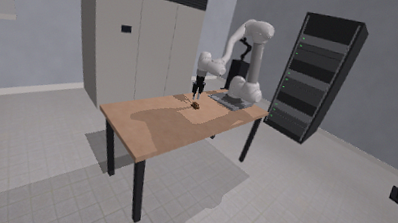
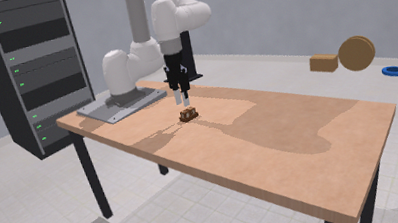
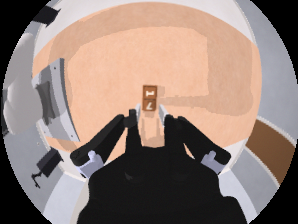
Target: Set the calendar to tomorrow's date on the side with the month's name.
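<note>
My hand is 20 mm to the right of the small brown wooden tray and 100 mm above it.
</note>
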